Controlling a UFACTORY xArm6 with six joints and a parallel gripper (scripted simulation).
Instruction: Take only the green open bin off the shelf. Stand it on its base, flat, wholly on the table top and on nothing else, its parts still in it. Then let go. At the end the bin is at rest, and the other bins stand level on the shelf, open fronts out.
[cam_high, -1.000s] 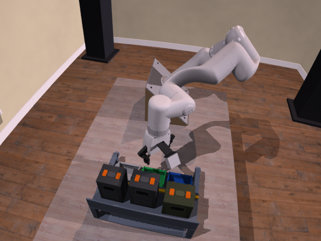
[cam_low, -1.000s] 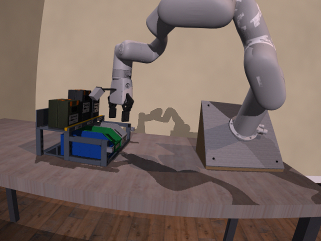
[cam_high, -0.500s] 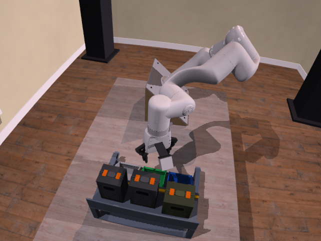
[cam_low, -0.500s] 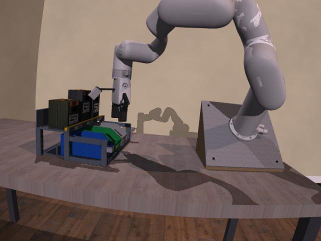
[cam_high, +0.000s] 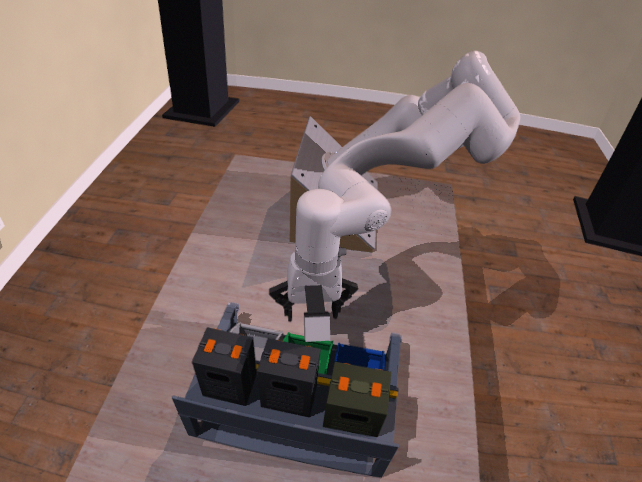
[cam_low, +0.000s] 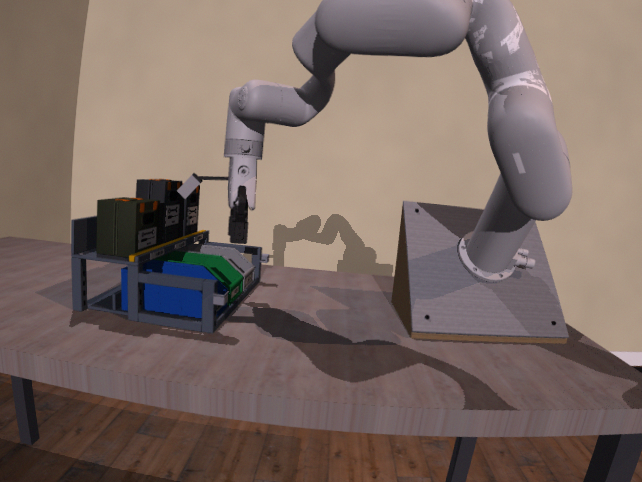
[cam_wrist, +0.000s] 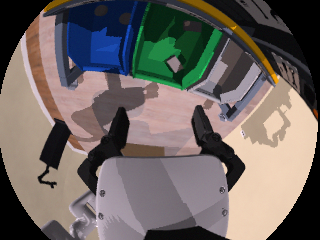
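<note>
Now: hand 90 mm above the green open bin, 80 mm short of it and 10 mm to the right of it. Round my hand: grey bin: 110 mm to the right, 90 mm below, 90 mm ahead; olive box: 170 mm ahead, 130 mm to the left, 10 mm above; blue bin: 120 mm to the left, 90 mm below, 70 mm ahead.
</note>
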